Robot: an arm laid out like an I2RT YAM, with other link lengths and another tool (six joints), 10 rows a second.
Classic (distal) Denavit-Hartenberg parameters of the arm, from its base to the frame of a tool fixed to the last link. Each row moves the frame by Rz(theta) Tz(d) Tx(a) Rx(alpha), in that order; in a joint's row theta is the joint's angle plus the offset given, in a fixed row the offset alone. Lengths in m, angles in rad.
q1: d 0.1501, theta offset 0, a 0.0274, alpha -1.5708
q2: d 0, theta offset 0, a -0.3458, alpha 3.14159
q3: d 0, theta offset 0.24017, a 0.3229, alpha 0
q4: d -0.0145, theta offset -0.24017, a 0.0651, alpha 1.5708
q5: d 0.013, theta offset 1.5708, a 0, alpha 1.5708
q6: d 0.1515, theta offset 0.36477, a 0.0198, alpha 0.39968
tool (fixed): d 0.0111, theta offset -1.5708, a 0, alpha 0
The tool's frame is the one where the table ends.
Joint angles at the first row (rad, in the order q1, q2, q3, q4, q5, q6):
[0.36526 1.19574 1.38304 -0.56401 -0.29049 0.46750]
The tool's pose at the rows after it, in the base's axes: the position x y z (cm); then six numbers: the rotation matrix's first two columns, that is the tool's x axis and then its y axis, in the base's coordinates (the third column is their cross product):
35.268 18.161 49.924 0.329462 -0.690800 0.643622 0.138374 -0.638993 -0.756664
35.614 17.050 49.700 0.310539 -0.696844 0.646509 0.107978 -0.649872 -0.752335
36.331 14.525 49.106 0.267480 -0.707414 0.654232 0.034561 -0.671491 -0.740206
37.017 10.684 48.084 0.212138 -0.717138 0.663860 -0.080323 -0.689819 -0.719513
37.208 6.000 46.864 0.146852 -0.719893 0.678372 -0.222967 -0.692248 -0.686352
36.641 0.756 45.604 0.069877 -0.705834 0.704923 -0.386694 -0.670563 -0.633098
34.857 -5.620 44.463 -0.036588 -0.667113 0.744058 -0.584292 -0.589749 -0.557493
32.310 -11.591 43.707 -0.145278 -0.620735 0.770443 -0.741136 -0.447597 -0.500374
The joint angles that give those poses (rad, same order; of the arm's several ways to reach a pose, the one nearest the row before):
[0.36374 1.19573 1.38304 -0.56783 -0.28591 0.46674]
[0.33932 1.19420 1.38303 -0.58118 -0.27333 0.46673]
[0.28553 1.19305 1.38302 -0.61169 -0.24090 0.46712]
[0.20124 1.19306 1.38302 -0.66280 -0.20160 0.46712]
[0.10089 1.19306 1.38303 -0.72652 -0.14935 0.46673]
[-0.00364 1.19346 1.38305 -0.79634 -0.06735 0.46711]
[-0.12610 1.19344 1.38305 -0.87112 0.06274 0.48542]
[-0.26149 1.19726 1.38265 -0.92412 0.16957 0.52053]

